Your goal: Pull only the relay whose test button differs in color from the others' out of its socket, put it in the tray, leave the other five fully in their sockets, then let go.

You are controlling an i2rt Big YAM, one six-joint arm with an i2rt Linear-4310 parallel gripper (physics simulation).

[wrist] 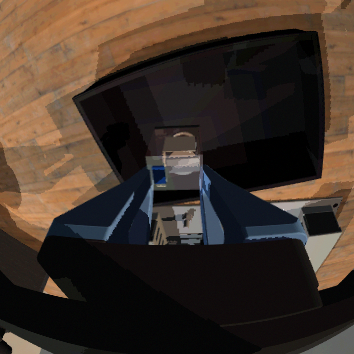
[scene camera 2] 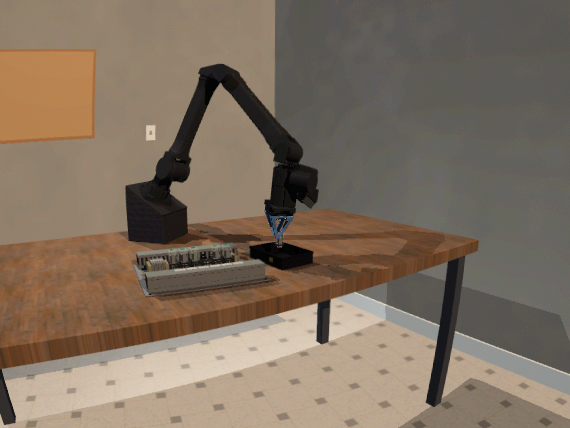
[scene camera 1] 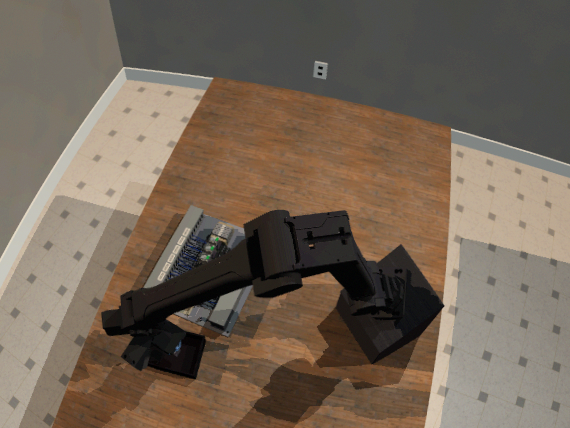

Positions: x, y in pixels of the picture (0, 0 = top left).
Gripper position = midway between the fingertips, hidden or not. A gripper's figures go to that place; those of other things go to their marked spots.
Labels:
My gripper [wrist: 175, 173]: 0.13 m from the lens. A grey panel [wrist: 170, 215] is 0.26 m from the lens.

